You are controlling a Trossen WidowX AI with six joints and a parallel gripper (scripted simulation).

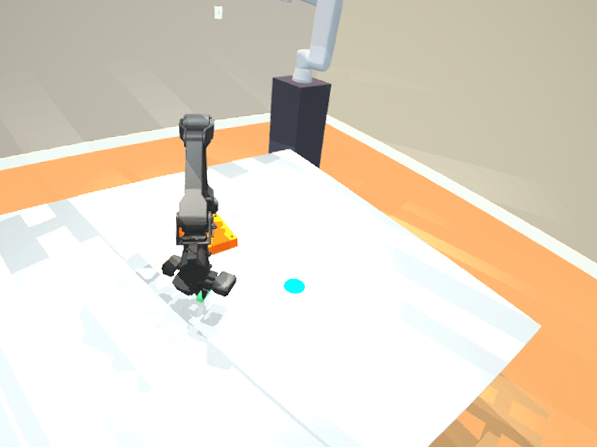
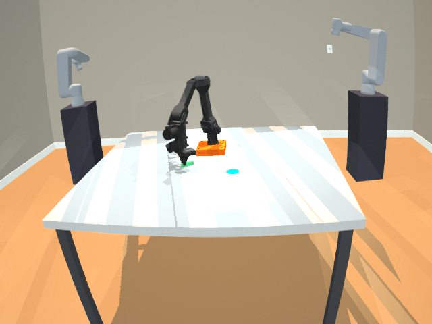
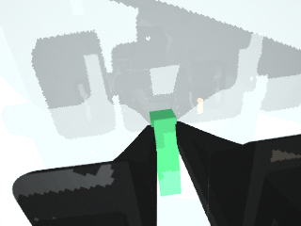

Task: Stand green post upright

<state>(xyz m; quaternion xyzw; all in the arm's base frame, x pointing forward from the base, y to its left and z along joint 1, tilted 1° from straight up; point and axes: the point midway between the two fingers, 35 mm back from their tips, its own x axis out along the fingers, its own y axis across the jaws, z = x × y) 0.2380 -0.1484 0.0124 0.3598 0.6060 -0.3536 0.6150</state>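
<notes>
Right now my gripper tip is 24 cm to the right of the cyan circle, 11 cm short of it and 1 cm above it. The rest, counted from my gripper tip: green post (2 cm to the left, 1 cm behind).
</notes>
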